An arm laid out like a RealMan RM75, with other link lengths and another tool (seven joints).
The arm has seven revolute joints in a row. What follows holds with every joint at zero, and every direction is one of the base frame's. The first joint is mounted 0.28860 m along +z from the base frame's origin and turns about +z. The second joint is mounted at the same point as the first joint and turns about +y. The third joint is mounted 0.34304 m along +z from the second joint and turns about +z. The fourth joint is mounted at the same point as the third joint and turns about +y. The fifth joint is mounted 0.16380 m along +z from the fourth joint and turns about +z. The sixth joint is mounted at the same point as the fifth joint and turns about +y. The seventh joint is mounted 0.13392 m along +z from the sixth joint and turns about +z. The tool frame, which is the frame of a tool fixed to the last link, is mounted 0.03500 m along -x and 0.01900 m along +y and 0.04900 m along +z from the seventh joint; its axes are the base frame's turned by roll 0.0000, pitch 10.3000 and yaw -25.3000 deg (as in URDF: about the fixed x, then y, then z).
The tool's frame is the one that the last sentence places.
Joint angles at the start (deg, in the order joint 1, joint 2, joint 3, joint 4, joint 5, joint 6, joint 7):
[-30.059, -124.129, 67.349, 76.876, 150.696, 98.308, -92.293]
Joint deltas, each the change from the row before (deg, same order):
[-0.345, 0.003, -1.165, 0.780, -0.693, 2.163, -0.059]
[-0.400, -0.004, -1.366, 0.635, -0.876, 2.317, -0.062]
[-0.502, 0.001, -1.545, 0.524, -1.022, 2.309, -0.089]
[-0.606, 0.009, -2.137, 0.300, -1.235, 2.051, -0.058]
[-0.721, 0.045, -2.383, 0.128, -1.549, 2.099, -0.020]
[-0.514, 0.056, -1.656, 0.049, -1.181, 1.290, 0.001]
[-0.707, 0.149, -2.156, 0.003, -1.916, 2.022, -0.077]
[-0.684, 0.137, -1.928, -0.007, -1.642, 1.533, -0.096]
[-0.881, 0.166, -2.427, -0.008, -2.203, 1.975, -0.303]
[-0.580, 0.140, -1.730, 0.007, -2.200, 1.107, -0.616]
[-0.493, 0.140, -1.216, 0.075, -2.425, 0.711, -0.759]
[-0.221, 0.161, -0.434, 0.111, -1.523, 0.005, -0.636]
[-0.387, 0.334, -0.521, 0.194, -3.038, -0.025, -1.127]
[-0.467, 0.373, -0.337, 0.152, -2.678, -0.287, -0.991]
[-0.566, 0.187, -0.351, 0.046, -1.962, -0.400, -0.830]
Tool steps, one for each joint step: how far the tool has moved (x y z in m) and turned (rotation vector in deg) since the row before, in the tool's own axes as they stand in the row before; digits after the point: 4 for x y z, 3 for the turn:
[0.0028, 0.0031, -0.0033, -1.143, 0.557, -0.386]
[0.0030, 0.0038, -0.0032, -1.393, 0.722, -0.521]
[0.0038, 0.0037, -0.0031, -1.454, 0.938, -0.551]
[0.0048, 0.0028, -0.0030, -1.258, 1.556, -0.804]
[0.0059, 0.0029, -0.0029, -1.461, 1.931, -0.754]
[0.0046, 0.0017, -0.0018, -0.937, 1.504, -0.392]
[0.0066, 0.0033, -0.0026, -1.674, 2.080, -0.427]
[0.0065, 0.0022, -0.0021, -1.230, 1.939, -0.225]
[0.0088, 0.0032, -0.0025, -1.642, 2.535, -0.255]
[0.0079, 0.0025, -0.0012, -1.133, 2.427, -0.230]
[0.0084, 0.0024, -0.0003, -1.072, 2.386, 0.065]
[0.0052, 0.0005, -0.0001, -0.313, 1.425, 0.097]
[0.0100, 0.0014, 0.0000, -0.823, 2.564, 0.433]
[0.0099, 0.0004, 0.0001, -0.597, 2.239, 0.604]
[0.0090, 0.0000, 0.0013, -0.431, 1.840, 0.465]

